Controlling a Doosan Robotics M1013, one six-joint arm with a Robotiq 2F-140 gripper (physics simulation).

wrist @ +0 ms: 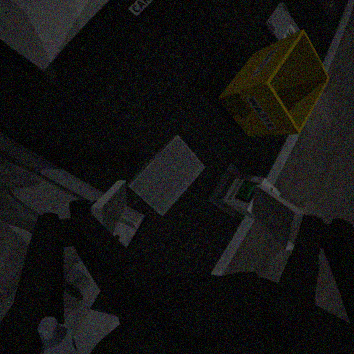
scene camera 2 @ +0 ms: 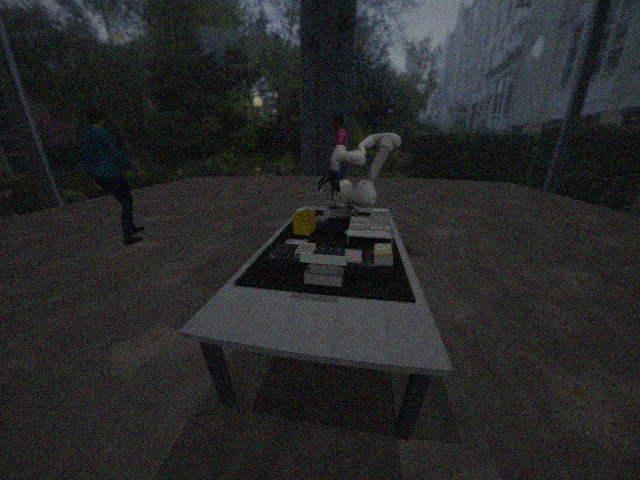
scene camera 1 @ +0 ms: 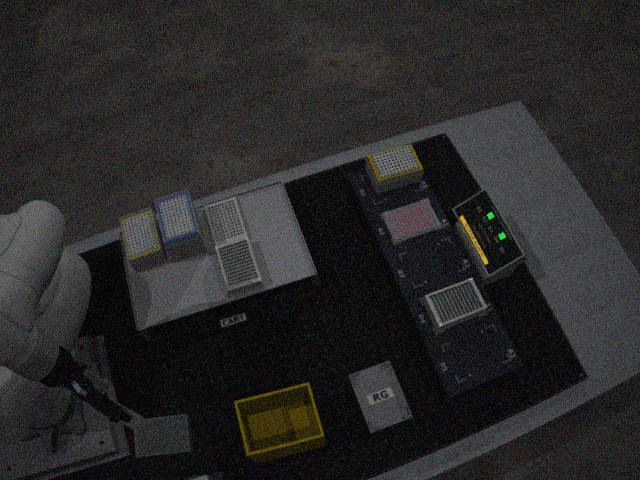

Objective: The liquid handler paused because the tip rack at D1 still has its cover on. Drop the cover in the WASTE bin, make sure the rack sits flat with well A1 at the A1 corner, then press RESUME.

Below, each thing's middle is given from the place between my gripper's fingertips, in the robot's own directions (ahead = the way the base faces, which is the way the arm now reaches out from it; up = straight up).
I see my gripper 710 mm short of the pink-topped rack (scene camera 1: 418,218), 370 mm to the right of it and 140 mm above it.
